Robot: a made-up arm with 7 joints. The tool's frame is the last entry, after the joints. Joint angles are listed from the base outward. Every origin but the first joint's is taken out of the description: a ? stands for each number. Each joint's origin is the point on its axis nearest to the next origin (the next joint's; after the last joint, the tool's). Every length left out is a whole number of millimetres.
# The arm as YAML. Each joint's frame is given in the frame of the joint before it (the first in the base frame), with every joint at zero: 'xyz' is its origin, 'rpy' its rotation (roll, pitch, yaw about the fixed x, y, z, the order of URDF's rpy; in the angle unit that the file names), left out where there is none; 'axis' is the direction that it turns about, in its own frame. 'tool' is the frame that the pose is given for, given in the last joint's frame.
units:
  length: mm
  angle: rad
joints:
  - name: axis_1
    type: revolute
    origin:
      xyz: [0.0, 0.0, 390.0]
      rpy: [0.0, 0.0, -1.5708]
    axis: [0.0, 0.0, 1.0]
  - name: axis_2
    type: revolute
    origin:
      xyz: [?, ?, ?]
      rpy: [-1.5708, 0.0, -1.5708]
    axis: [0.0, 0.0, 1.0]
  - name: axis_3
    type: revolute
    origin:
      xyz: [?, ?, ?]
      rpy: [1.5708, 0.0, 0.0]
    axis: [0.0, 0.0, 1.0]
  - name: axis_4
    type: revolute
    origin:
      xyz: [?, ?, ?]
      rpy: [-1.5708, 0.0, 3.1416]
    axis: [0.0, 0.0, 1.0]
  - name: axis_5
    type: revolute
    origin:
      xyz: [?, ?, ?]
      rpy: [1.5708, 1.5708, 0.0]
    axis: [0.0, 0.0, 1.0]
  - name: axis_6
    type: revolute
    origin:
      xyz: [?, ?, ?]
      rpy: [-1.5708, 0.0, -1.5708]
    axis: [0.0, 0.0, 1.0]
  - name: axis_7
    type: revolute
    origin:
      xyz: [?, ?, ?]
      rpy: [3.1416, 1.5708, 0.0]
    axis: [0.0, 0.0, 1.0]
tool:
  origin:
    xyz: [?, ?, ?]
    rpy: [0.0, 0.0, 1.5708]
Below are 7 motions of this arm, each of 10 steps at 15 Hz.
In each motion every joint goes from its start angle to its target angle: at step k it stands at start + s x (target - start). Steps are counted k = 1, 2, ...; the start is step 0. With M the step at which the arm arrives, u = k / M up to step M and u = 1 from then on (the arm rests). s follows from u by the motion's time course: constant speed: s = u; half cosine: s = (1 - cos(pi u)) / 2; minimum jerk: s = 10 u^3 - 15 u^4 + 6 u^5.
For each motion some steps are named. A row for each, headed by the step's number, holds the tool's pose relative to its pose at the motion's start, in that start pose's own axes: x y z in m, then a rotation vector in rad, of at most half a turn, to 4 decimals.
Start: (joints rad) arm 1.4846 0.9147 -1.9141 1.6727 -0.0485 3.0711 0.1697
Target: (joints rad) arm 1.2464 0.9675 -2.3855 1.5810 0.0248 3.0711 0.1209
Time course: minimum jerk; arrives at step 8
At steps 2, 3, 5, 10:
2: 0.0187 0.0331 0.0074 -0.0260 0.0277 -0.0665
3: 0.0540 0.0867 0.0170 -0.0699 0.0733 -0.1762
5: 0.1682 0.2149 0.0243 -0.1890 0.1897 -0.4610
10: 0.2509 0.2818 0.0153 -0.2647 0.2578 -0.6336

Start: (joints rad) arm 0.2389 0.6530 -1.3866 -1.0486 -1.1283 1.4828 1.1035
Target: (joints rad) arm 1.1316 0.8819 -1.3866 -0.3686 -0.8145 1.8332 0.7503
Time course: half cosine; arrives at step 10
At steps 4, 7, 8, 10:
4: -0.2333 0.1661 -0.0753 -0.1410 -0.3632 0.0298
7: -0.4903 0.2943 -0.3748 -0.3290 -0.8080 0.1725
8: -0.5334 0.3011 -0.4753 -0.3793 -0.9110 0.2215
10: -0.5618 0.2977 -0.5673 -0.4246 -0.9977 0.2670

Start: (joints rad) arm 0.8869 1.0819 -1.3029 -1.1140 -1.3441 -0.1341 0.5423
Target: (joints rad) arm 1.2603 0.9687 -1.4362 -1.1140 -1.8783 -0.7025 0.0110
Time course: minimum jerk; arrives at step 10
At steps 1, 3, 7, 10:
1: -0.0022 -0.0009 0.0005 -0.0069 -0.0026 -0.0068
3: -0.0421 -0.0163 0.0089 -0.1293 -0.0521 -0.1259
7: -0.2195 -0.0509 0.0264 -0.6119 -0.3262 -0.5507
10: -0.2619 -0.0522 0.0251 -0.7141 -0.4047 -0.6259

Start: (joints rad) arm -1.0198 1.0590 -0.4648 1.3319 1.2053 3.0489 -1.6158
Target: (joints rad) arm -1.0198 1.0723 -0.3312 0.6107 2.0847 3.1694 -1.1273
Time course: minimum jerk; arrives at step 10
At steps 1, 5, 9, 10:
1: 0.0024 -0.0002 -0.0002 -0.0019 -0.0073 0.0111
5: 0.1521 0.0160 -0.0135 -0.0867 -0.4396 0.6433
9: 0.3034 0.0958 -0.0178 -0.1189 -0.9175 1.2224
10: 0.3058 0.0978 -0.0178 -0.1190 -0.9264 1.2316

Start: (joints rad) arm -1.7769 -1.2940 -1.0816 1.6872 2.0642 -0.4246 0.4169
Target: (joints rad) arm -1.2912 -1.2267 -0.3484 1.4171 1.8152 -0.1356 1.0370
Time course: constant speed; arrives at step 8
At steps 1, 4, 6, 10:
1: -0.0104 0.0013 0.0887 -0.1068 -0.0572 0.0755
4: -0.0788 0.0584 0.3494 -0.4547 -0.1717 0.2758
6: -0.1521 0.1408 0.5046 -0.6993 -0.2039 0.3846
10: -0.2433 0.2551 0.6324 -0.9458 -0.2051 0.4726

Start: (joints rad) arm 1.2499 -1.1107 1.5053 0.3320 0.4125 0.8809 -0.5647
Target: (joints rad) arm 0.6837 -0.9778 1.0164 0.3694 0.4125 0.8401 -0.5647
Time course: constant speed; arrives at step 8
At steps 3, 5, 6, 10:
3: 0.1241 -0.0238 -0.1664 -0.2417 0.0597 -0.2107
5: 0.1917 -0.0578 -0.2865 -0.4198 0.1000 -0.3337
6: 0.2202 -0.0804 -0.3483 -0.5136 0.1205 -0.3895
10: 0.2657 -0.1370 -0.4738 -0.7095 0.1625 -0.4890

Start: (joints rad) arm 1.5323 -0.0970 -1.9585 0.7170 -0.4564 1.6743 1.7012
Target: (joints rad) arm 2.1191 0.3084 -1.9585 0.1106 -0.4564 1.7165 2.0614
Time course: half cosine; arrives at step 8
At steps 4, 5, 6, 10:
4: 0.1391 -0.0166 -0.0195 0.2473 0.0857 0.5142
5: 0.1867 0.0072 -0.0280 0.3261 0.1260 0.7042
6: 0.2205 0.0387 -0.0352 0.3864 0.1641 0.8606
10: 0.2443 0.0748 -0.0417 0.4358 0.2016 0.9976

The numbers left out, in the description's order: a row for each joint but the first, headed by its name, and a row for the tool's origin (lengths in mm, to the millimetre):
axis_2: 80.0 0.0 0.0
axis_3: 0.0 -560.0 0.0
axis_4: -30.0 -70.0 0.0
axis_5: -20.0 -470.0 0.0
axis_6: 90.0 0.0 0.0
axis_7: -10.0 -70.0 0.0
tool: 0.0 0.0 0.0

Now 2 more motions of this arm.
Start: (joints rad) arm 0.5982 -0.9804 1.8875 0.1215 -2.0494 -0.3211 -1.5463
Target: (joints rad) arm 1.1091 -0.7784 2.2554 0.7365 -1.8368 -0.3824 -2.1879
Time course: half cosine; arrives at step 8
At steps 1, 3, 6, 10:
1: 0.0257 0.0002 -0.0152 -0.0211 0.0203 -0.0670
3: 0.1958 -0.0324 -0.1329 -0.1870 0.1477 -0.5433
6: 0.4142 -0.2539 -0.3826 -0.6251 0.3068 -1.4779
10: 0.4341 -0.3372 -0.4415 -0.7726 0.3228 -1.7160

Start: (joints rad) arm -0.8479 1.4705 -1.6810 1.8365 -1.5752 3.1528 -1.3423
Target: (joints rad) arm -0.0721 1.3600 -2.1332 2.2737 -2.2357 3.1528 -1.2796
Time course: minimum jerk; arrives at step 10
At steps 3, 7, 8, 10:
3: 0.0597 -0.1046 -0.0005 0.0834 0.1056 0.2084
7: 0.4207 -0.3563 -0.0232 0.2513 0.5842 1.0926
8: 0.4821 -0.3670 -0.0287 0.2525 0.6597 1.2312
10: 0.5154 -0.3698 -0.0318 0.2504 0.7009 1.3073

